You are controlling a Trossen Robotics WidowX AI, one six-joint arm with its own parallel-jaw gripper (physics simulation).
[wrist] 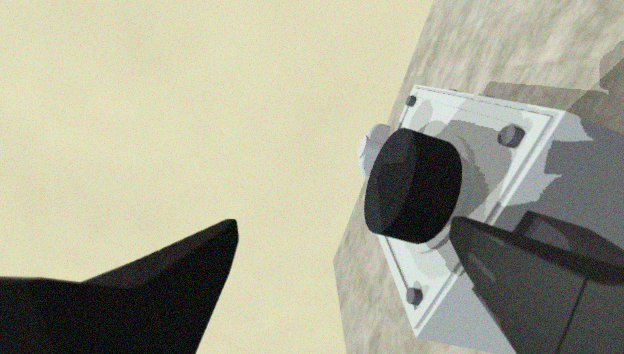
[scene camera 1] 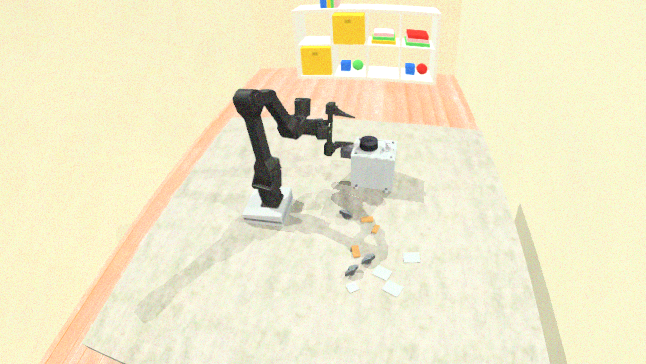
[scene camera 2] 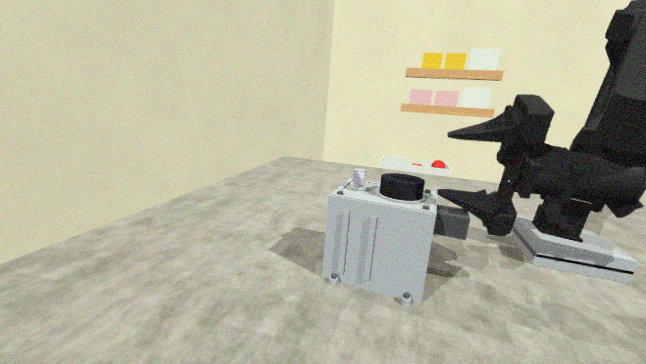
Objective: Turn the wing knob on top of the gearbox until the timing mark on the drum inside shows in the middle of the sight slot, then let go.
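Places are measured from the arm's base along level axes (x ahead, y left, z up), in millimetres.
Where they show: gripper, fingertip midpoint: [wrist: 343,228] [scene camera 1: 354,130] [scene camera 2: 442,164]; arm's base, link origin: [scene camera 1: 272,200] [scene camera 2: 555,231].
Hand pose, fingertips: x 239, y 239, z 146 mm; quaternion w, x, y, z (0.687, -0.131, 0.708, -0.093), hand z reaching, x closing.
Things, the pixels of their centre, and the offset from my fingertips. "*": a spot on its surface instead. Level surfaces: height alone.
- pale grey gearbox, body centre: [wrist: 499,213] [scene camera 2: 396,226] [scene camera 1: 368,158] dx +51, dy -10, dz -108 mm
- wide black round cap, surface spot: [wrist: 415,185] * dx +21, dy -21, dz -32 mm
- dark grey block, surface spot: [scene camera 2: 452,221] * dx -25, dy +14, dz -76 mm
- mat, surface height: dz -194 mm
The pale grey gearbox [scene camera 1: 373,172] [scene camera 2: 377,245] [wrist: 430,275] stands upright on the mat. Its small light wing knob [scene camera 1: 387,147] [scene camera 2: 359,178] [wrist: 375,145] sits on top, partly hidden behind a wide black round cap [scene camera 1: 369,143] [scene camera 2: 402,186] [wrist: 415,185] in the wrist view. My gripper [scene camera 1: 353,131] [scene camera 2: 444,163] [wrist: 343,228] is open and empty, pointing sideways at the arm's side of the gearbox. One finger is above the other; the lower tip is close to the lid's edge by the cap. The sight slot and timing mark cannot be made out.
A dark grey block [scene camera 1: 346,151] [scene camera 2: 452,221] sticks out from the gearbox's side, under the lower finger. Several orange pieces [scene camera 1: 355,251], dark grey pieces [scene camera 1: 368,259] and white squares [scene camera 1: 393,288] lie on the mat [scene camera 1: 250,310]. A white shelf unit [scene camera 1: 367,77] stands behind.
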